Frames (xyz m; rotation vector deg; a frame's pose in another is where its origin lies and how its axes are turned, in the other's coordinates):
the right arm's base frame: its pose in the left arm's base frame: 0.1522 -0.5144 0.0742 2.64 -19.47 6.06
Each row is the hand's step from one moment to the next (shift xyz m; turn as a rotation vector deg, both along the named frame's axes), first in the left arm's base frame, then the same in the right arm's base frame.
Working: the left arm's base frame: its pose in the right arm's base frame: -0.1183 0.5259 -0.0520 -2.64 19.47 -6.06

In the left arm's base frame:
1: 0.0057 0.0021 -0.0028 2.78 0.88 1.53
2: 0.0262 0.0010 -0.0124 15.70 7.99 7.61
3: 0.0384 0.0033 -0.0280 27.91 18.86 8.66
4: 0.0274 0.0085 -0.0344 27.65 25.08 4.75
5: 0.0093 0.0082 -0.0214 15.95 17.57 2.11
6: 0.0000 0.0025 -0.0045 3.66 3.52 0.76
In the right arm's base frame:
1: 0.0046 0.0014 -0.0047 3.20 0.61 0.47
2: 0.0205 -0.0023 -0.0204 18.03 6.40 1.48
3: 0.0269 -0.0018 -0.0393 30.87 15.87 -2.24
4: 0.0150 0.0045 -0.0420 29.91 21.97 -6.23
5: 0.0023 0.0065 -0.0237 17.34 15.74 -4.38
6: -0.0013 0.0024 -0.0044 4.02 3.11 -0.71

